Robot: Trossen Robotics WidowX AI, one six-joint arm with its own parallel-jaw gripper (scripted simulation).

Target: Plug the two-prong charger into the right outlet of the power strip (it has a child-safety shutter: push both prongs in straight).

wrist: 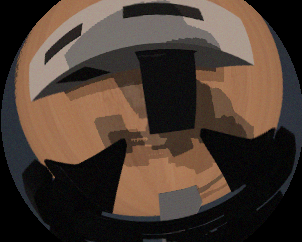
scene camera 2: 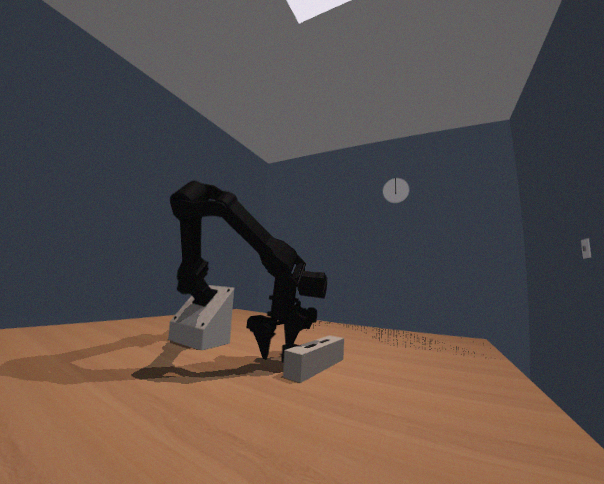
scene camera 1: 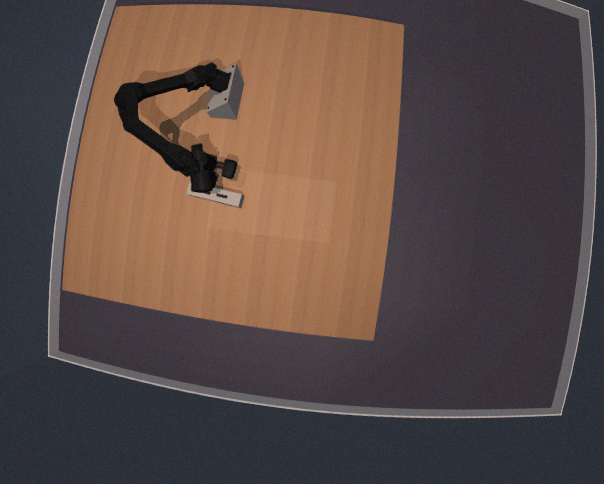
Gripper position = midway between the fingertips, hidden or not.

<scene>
My gripper (scene camera 2: pixel 277 355) is open and holds nothing. Also in view: a black two-prong charger (wrist: pixel 169 76).
My gripper shows as well in the wrist view (wrist: pixel 164 137).
</scene>
